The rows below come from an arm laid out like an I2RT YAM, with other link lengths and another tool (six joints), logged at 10 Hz.
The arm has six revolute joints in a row. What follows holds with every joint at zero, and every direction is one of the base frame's.
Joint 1 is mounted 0.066 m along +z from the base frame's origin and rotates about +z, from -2.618 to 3.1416 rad.
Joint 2 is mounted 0.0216 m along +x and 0.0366 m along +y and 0.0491 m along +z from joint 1 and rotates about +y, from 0 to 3.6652 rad.
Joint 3 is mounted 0.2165 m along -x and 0.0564 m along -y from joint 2 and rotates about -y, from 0 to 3.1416 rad.
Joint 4 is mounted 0.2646 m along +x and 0.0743 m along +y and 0.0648 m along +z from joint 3 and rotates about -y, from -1.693 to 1.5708 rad.
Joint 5 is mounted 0.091 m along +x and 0.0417 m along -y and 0.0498 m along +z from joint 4 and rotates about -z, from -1.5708 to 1.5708 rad.
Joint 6 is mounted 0.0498 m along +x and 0.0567 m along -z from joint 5 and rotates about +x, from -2.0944 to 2.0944 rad.
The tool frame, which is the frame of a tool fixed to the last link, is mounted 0.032 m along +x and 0.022 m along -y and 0.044 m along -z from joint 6; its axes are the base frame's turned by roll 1.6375, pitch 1.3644 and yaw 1.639 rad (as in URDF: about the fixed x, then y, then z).
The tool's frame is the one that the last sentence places.
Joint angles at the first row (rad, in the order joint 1, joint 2, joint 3, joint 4, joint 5, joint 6):
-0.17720, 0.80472, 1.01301, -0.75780, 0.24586, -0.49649
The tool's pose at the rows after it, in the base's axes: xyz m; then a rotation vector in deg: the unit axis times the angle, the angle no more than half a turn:
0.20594 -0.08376 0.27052 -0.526 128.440 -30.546
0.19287 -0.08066 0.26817 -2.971 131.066 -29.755
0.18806 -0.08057 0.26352 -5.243 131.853 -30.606
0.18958 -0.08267 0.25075 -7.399 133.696 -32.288
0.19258 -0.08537 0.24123 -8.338 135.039 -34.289
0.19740 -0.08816 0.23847 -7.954 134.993 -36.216
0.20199 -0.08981 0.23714 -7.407 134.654 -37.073
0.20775 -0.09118 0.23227 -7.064 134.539 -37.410
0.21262 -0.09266 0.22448 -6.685 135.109 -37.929
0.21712 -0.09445 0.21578 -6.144 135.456 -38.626
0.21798 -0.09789 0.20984 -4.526 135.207 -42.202
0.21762 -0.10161 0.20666 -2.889 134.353 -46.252
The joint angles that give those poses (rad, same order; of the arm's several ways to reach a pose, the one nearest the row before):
-0.17718, 0.77000, 1.01414, -0.87071, 0.23748, -0.51632
-0.17721, 0.73645, 1.01262, -0.94738, 0.21876, -0.53771
-0.17719, 0.70821, 0.98439, -0.95882, 0.21802, -0.57011
-0.17718, 0.70479, 0.93520, -0.94206, 0.23214, -0.60406
-0.17718, 0.71470, 0.90084, -0.91801, 0.25617, -0.62503
-0.17720, 0.73300, 0.88942, -0.88485, 0.28209, -0.63192
-0.17720, 0.74982, 0.88562, -0.85736, 0.29468, -0.63115
-0.17720, 0.76890, 0.87227, -0.82265, 0.30041, -0.62924
-0.17718, 0.79060, 0.85315, -0.79136, 0.31073, -0.62618
-0.17834, 0.80894, 0.82799, -0.75321, 0.32254, -0.62352
-0.17794, 0.81424, 0.79592, -0.70898, 0.37558, -0.62542
-0.17912, 0.81159, 0.76542, -0.66356, 0.43201, -0.63383

